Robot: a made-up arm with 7 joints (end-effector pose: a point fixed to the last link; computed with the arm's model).
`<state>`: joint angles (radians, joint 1 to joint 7).
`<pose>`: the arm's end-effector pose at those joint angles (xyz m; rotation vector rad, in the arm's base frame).
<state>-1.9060 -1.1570 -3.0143 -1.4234 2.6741 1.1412 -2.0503</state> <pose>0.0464 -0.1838 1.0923 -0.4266 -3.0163 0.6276</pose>
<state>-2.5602 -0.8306 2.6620 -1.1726 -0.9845 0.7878 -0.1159</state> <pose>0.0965 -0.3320 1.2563 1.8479 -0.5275 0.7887</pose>
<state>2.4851 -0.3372 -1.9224 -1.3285 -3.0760 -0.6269 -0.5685</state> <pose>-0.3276 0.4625 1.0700 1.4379 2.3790 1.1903</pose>
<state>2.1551 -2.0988 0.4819 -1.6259 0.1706 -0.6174 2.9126</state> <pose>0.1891 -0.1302 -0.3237 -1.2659 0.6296 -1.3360</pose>
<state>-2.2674 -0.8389 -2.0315 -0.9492 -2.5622 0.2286 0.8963</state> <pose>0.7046 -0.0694 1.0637 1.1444 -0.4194 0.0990</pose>
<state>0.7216 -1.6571 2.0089 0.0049 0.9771 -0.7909 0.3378</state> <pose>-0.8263 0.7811 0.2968 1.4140 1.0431 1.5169</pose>
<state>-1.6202 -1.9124 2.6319 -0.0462 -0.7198 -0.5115 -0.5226</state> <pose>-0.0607 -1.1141 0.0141 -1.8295 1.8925 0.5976</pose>
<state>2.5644 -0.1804 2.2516 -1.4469 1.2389 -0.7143 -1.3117</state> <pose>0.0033 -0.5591 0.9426 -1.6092 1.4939 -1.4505</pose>
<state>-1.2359 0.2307 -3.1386 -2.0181 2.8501 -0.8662 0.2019</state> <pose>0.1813 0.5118 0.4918 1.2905 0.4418 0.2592</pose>
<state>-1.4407 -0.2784 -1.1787 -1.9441 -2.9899 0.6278 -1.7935</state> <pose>0.4577 -0.3882 0.4585 -1.8857 -0.1748 1.6797</pose>
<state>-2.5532 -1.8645 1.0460 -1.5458 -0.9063 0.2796 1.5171</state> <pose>0.0421 -0.7387 -0.1260 -1.4806 1.6329 1.8176</pose>
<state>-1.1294 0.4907 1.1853 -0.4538 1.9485 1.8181 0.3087</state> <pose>-0.1671 0.1962 1.2768 0.8692 -1.5445 -2.0984</pose>
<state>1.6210 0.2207 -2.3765 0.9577 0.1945 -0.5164 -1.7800</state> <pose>0.3257 0.1122 1.3435 2.5297 1.3512 1.2357</pose>
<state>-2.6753 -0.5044 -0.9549 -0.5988 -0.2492 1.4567 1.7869</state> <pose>0.6053 -0.1300 1.1990 -2.1934 0.2686 -1.7489</pose>
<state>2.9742 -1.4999 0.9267 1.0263 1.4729 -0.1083 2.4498</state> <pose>0.7851 0.5499 0.6950 0.1575 -1.3708 0.4111</pose>
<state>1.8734 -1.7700 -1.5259 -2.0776 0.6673 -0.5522 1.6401</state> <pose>-0.4862 0.2508 0.3444 -1.3830 1.8557 -0.8035</pose>
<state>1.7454 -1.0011 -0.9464 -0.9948 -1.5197 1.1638 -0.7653</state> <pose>-0.1931 0.9333 0.4623 0.2223 0.5034 0.1933</pose>
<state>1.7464 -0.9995 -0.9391 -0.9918 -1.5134 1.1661 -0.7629</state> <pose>-0.1877 0.9351 0.4636 0.2261 0.4893 0.1894</pose>
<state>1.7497 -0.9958 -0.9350 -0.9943 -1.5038 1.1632 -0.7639</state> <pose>-0.1834 0.9359 0.4659 0.2334 0.4775 0.1915</pose>
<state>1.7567 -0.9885 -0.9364 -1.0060 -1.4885 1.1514 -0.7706</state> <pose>-0.1813 0.9351 0.4698 0.2465 0.4698 0.2047</pose>
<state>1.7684 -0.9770 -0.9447 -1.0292 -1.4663 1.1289 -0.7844</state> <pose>-0.1819 0.9320 0.4755 0.2660 0.4674 0.2313</pose>
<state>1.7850 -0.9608 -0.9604 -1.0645 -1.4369 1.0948 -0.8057</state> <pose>-0.1859 0.9263 0.4832 0.2920 0.4711 0.2733</pose>
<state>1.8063 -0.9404 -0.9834 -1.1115 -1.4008 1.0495 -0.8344</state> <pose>-0.1936 0.9172 0.4927 0.3227 0.4818 0.3311</pose>
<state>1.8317 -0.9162 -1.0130 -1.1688 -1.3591 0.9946 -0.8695</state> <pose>-0.2053 0.9042 0.5036 0.3558 0.4993 0.4037</pose>
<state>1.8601 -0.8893 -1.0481 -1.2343 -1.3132 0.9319 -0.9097</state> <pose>-0.2208 0.8867 0.5153 0.3880 0.5234 0.4899</pose>
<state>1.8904 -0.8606 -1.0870 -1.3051 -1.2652 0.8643 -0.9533</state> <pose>-0.2393 0.8647 0.5268 0.4161 0.5530 0.5860</pose>
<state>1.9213 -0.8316 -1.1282 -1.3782 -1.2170 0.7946 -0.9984</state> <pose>-0.2598 0.8384 0.5373 0.4370 0.5866 0.6881</pose>
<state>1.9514 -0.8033 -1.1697 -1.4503 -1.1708 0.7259 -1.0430</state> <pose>-0.2810 0.8088 0.5460 0.4489 0.6220 0.7912</pose>
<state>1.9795 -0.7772 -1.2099 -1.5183 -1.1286 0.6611 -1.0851</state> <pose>-0.3014 0.7777 0.5523 0.4513 0.6577 0.8901</pose>
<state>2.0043 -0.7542 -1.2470 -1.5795 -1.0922 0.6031 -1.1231</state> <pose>-0.3198 0.7469 0.5563 0.4454 0.6915 0.9796</pose>
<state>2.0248 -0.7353 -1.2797 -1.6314 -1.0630 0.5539 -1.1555</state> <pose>-0.3356 0.7186 0.5582 0.4340 0.7225 1.0559</pose>
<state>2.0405 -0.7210 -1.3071 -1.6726 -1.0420 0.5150 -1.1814</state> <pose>-0.3483 0.6944 0.5589 0.4203 0.7499 1.1160</pose>
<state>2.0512 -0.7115 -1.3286 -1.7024 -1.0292 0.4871 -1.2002</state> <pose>-0.3581 0.6757 0.5590 0.4075 0.7730 1.1592</pose>
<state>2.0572 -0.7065 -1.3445 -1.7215 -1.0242 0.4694 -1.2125</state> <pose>-0.3653 0.6625 0.5591 0.3974 0.7927 1.1863</pose>
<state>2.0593 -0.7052 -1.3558 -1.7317 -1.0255 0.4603 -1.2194</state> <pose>-0.3706 0.6543 0.5593 0.3908 0.8096 1.2003</pose>
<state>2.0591 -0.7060 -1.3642 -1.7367 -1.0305 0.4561 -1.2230</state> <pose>-0.3748 0.6490 0.5597 0.3863 0.8247 1.2066</pose>
